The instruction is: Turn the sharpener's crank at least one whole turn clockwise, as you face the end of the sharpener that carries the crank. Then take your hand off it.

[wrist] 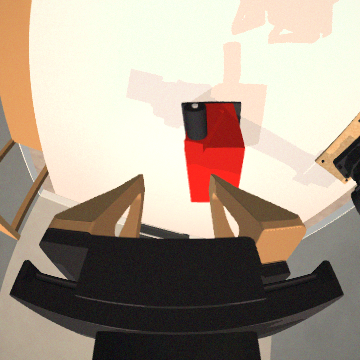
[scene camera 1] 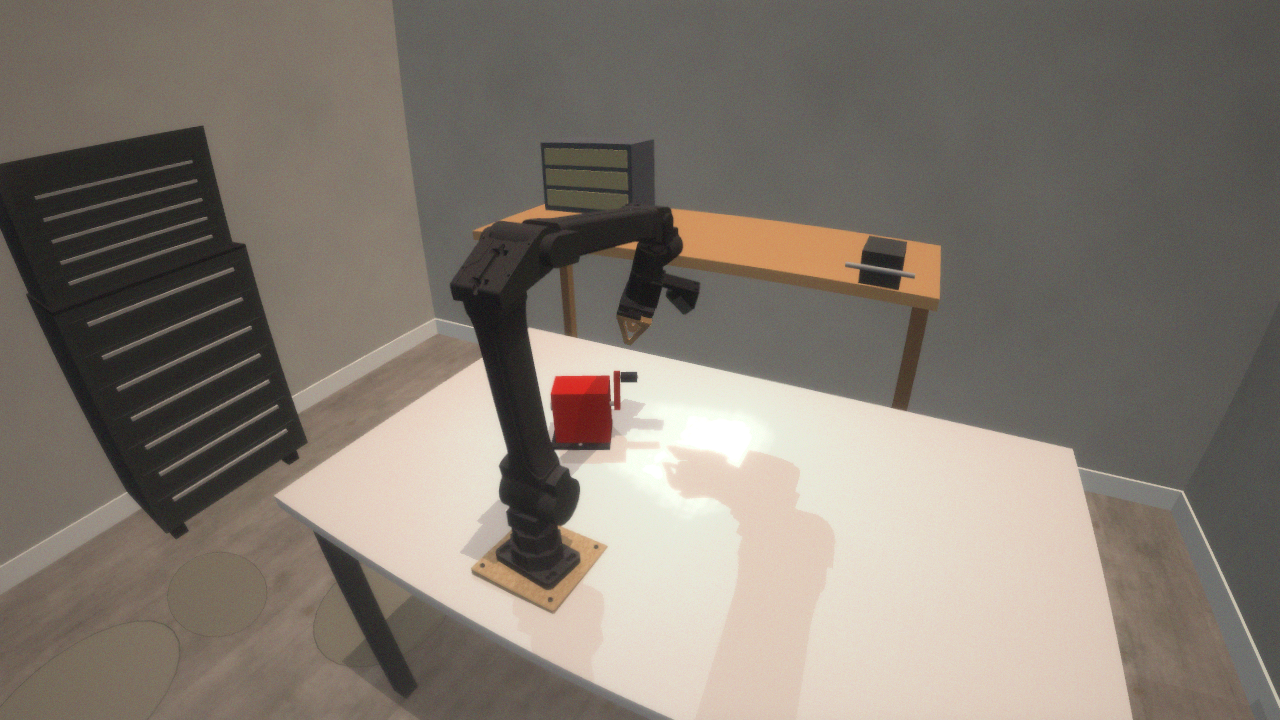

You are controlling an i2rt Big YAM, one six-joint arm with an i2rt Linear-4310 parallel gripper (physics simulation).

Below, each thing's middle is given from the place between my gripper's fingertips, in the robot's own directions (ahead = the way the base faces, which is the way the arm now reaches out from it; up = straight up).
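Black crank handle (wrist: 195, 117): my hand is 80 mm above it and 10 mm past it. Red sharpener (scene camera 1: 581, 405): 60 mm to the left of my hand, 80 mm behind, 140 mm below.
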